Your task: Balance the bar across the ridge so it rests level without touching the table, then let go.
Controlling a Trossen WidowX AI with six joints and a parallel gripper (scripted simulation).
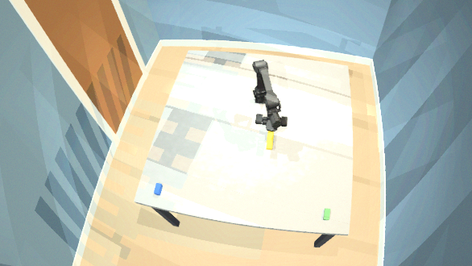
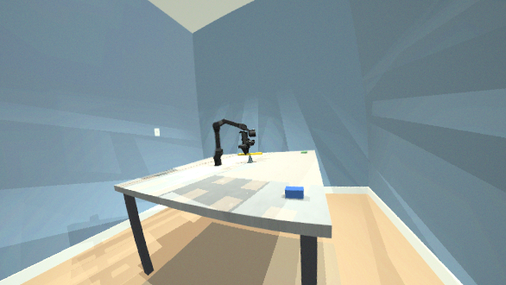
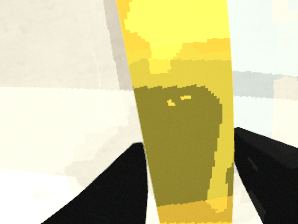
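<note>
The yellow bar is 3 cm ahead of my gripper tip. Round my gripper tip: green block 49 cm ahead, 39 cm to the left, 6 cm below; then blue block 49 cm ahead, 61 cm to the right, 6 cm below.
</note>
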